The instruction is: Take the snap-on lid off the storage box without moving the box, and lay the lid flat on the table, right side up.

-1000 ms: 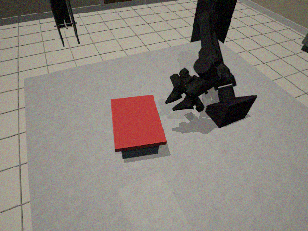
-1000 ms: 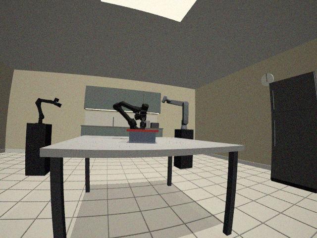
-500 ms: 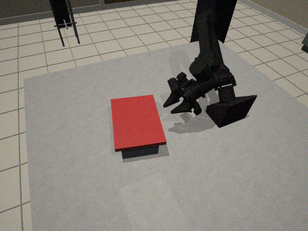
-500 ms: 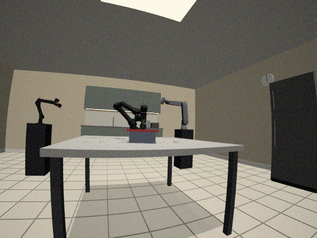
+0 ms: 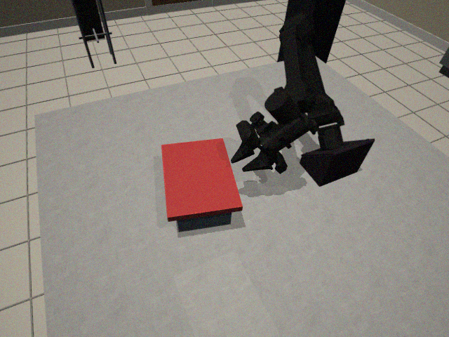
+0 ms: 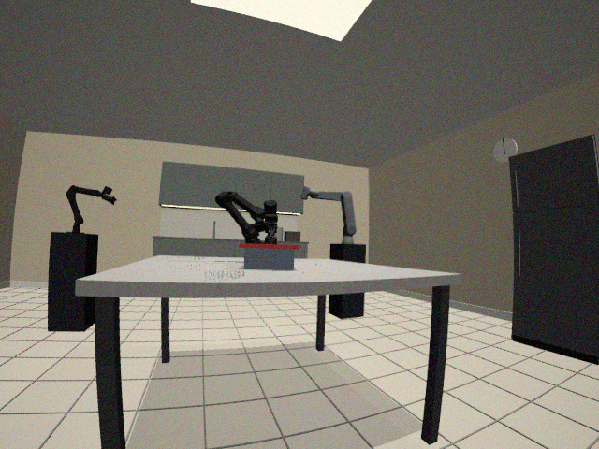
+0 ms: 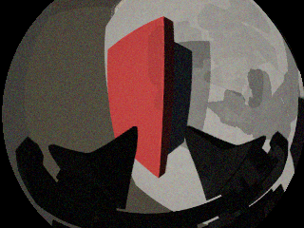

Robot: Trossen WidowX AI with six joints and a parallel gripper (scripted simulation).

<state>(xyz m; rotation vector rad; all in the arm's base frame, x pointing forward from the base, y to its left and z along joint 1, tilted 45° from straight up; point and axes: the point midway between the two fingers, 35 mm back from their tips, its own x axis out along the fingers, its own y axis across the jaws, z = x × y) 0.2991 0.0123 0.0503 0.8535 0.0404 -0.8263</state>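
Right now the lid is 100 mm ahead of my gripper tip, 30 mm to the right of it and 20 mm below it. The rest, counted from my gripper tip: grey storage box: 100 mm ahead, 30 mm to the right, 70 mm below.
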